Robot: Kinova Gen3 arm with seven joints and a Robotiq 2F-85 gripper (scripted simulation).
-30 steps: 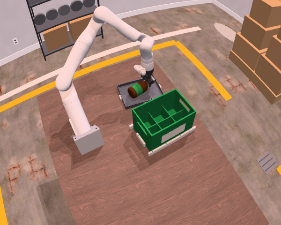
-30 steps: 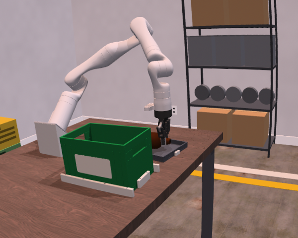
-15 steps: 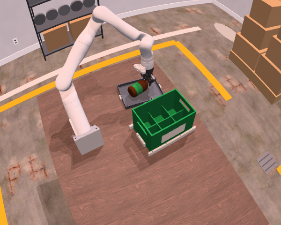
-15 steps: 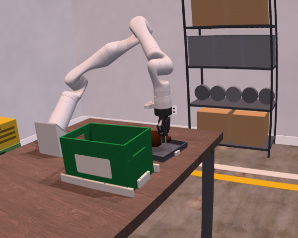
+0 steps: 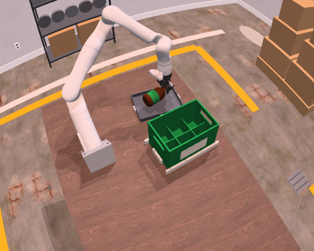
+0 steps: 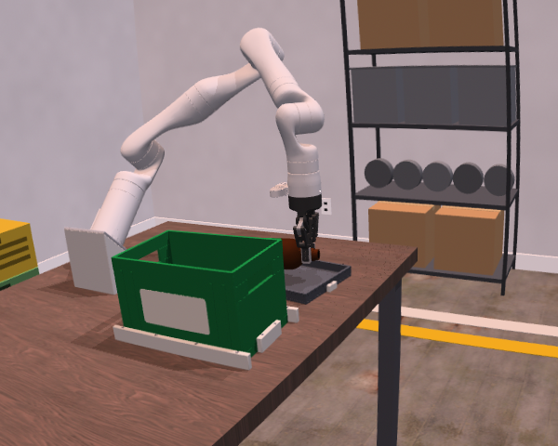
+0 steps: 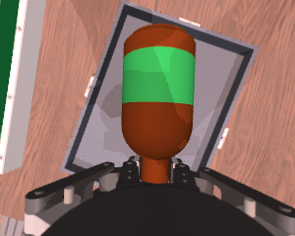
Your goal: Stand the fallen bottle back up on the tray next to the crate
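The bottle is 5 cm behind my hand and 1 cm to the right of it. The rest, counted from my hand: green crate 5 cm behind, 32 cm to the right, 1 cm above; dark grey tray 6 cm behind, 2 cm to the right, 6 cm below.
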